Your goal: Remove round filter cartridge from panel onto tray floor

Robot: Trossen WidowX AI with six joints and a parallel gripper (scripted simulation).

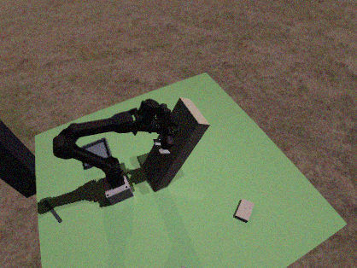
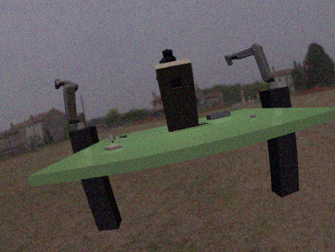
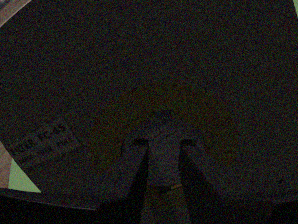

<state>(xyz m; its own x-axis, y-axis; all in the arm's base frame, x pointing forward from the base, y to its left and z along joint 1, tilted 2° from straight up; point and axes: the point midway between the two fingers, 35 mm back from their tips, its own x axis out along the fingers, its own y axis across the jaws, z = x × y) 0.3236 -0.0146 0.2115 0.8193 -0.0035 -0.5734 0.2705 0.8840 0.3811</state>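
The round filter cartridge lies 10 mm below my gripper tip and 10 mm ahead of it. Round my gripper tip: small tan block 370 mm to the right, 270 mm below, 120 mm ahead; grey framed box 410 mm behind, 290 mm to the left, 270 mm below.
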